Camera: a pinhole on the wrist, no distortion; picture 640 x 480 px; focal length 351.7 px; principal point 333.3 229.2 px. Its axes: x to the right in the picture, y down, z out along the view. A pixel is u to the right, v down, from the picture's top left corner.
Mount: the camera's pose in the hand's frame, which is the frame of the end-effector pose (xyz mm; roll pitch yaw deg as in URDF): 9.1 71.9 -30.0 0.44 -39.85 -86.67
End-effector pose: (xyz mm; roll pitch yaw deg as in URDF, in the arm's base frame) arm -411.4 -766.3 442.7 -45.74 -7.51 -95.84
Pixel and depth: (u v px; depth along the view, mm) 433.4 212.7 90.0
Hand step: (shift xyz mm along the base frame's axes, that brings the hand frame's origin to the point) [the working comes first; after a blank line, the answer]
In the camera's frame: 25.6 -4.2 90.0

114.8 -18.9 -39.1
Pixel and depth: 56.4 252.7 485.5
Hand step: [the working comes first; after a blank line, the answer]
In the camera's frame: -382.2 32.4 485.5

534.2 -112.0 -412.7
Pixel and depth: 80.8 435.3 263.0
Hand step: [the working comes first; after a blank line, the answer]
In the camera's frame: -188.8 154.1 263.0

293.1 -204.5 -225.6
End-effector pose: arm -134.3 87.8 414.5 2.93 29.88 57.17
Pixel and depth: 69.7 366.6 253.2
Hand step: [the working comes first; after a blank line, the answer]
In the camera's frame: -189.8 98.9 253.2

-263.2 298.0 10.8
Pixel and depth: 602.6 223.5 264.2
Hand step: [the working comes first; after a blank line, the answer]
In the camera's frame: 202.3 -4.3 264.2

25.0 167.6 264.7
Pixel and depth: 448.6 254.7 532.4
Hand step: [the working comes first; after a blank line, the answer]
In the camera's frame: 174.5 38.6 532.4

-63.6 372.6 421.7
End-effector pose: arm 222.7 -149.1 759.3 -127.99 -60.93 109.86
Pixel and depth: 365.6 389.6 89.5
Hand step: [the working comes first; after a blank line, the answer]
In the camera's frame: 8.2 40.8 89.5

-5.2 139.1 -20.9
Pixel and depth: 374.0 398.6 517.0
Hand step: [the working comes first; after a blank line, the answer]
In the camera's frame: 59.8 249.0 517.0

-286.6 524.2 -57.0
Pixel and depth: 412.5 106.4 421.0
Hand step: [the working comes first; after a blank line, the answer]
In the camera's frame: 94.8 -147.0 421.0

-211.8 236.6 -337.9
